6 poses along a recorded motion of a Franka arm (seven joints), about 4.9 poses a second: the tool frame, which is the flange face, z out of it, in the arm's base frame.
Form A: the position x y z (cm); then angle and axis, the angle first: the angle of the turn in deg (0 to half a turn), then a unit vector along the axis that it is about.
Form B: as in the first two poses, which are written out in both.
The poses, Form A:
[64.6, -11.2, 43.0, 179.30, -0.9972, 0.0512, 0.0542]
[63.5, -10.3, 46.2, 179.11, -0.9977, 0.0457, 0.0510]
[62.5, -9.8, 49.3, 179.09, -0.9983, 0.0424, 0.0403]
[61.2, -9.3, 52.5, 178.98, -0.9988, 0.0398, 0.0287]
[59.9, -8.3, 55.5, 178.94, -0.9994, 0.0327, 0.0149]
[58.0, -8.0, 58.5, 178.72, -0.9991, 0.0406, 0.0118]
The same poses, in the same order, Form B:
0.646, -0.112, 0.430; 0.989, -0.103, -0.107; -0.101, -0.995, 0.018; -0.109, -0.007, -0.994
0.635, -0.103, 0.462; 0.991, -0.092, -0.101; -0.090, -0.996, 0.020; -0.102, -0.011, -0.995
0.625, -0.098, 0.493; 0.993, -0.085, -0.080; -0.084, -0.996, 0.019; -0.081, -0.012, -0.997
0.612, -0.093, 0.525; 0.995, -0.080, -0.057; -0.079, -0.997, 0.020; -0.058, -0.015, -0.998
0.599, -0.083, 0.555; 0.997, -0.066, -0.029; -0.065, -0.998, 0.019; -0.030, -0.018, -0.999
0.580, -0.080, 0.585; 0.996, -0.081, -0.023; -0.081, -0.996, 0.023; -0.024, -0.021, -0.999

